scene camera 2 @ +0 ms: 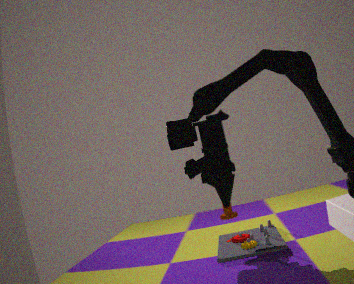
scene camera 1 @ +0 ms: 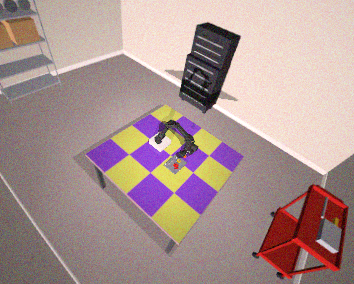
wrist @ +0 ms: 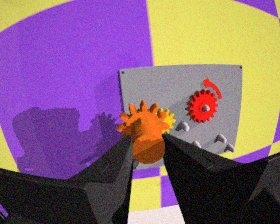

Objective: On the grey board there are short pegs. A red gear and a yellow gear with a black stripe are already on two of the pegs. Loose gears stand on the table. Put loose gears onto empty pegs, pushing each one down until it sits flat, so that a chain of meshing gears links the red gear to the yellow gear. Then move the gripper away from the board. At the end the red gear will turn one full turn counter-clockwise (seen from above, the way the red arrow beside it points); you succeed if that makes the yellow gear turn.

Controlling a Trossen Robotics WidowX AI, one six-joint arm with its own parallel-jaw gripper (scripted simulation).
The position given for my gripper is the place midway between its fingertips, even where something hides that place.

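Note:
I can see my gripper [scene camera 2: 227,206], and in the wrist view it appears again [wrist: 146,141]. What my gripper is holding is an orange gear [wrist: 145,126].

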